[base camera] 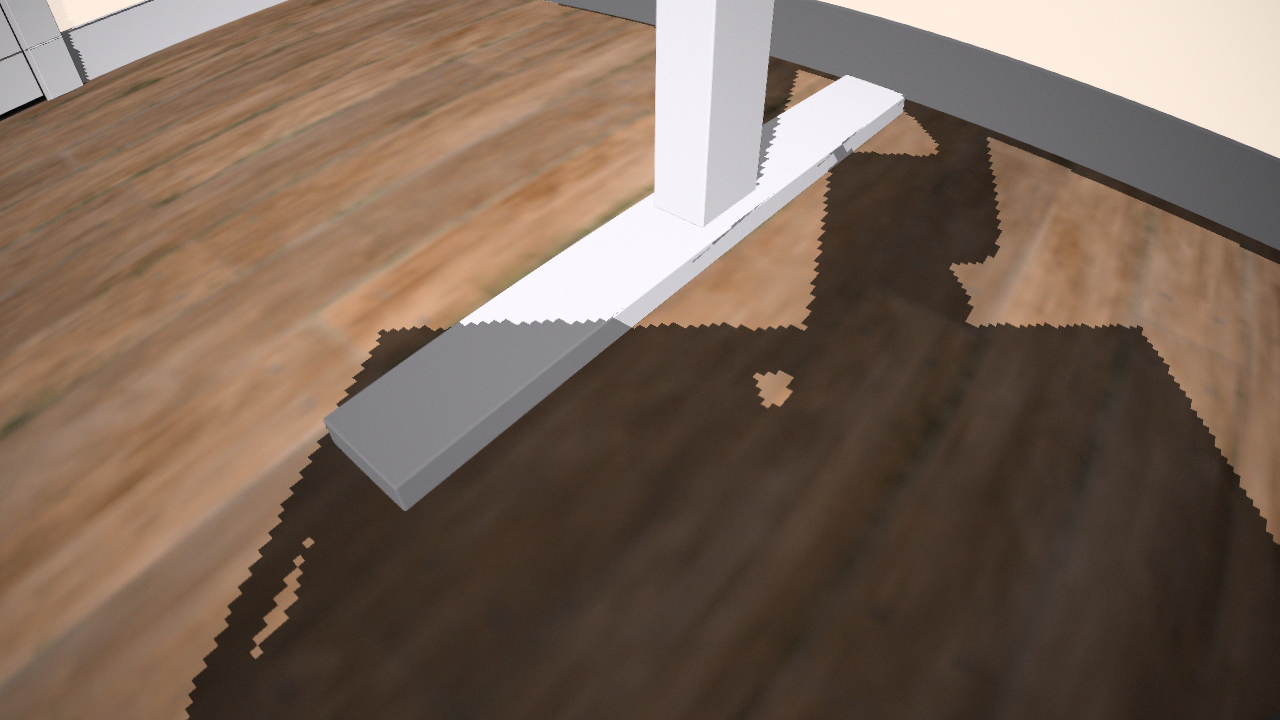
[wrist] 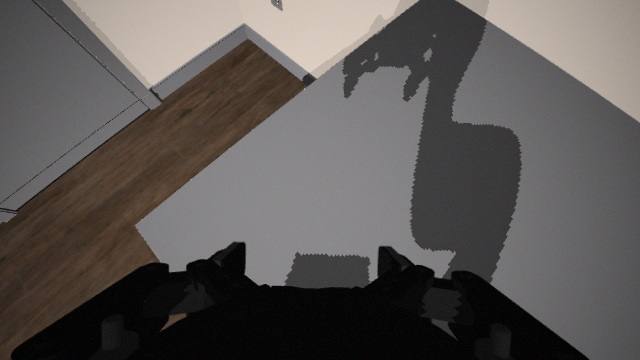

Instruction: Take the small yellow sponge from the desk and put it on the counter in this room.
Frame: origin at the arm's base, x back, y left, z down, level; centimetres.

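Seen in the pictures: gripper, between the fingertips: [wrist: 312, 259].
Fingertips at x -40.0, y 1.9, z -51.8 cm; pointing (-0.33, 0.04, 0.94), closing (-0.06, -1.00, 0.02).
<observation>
Offsets run from my fingertips to a thing's top centre. "pt": to the spot under its first point. Level surfaces: height alone.
My gripper [wrist: 312, 259] is open, its two dark fingers spread wide at the bottom of the wrist view, with no object between them. It is above the grey desk top {dz +19.5 cm} [wrist: 300, 165], which fills the middle and right of the wrist view. The arm's shadow falls across the desk. In the base camera view the white desk leg {pt dz +79.2, dx -17.6, dy -7.1 cm} [base camera: 707, 116] stands on a long flat foot [base camera: 572, 268]. The small yellow sponge does not show in either view. I cannot make out the counter for certain.
A grey cabinet-like block [wrist: 60, 110] stands at the left of the wrist view, across a strip of wooden floor {dz +91.5 cm} [wrist: 175, 145] from the desk. A pale wall with a grey baseboard [base camera: 1029, 116] runs behind the desk foot. White panels {pt dz +84.7, dx -69.6, dy +91.4 cm} [base camera: 53, 53] show at the base view's upper left.
</observation>
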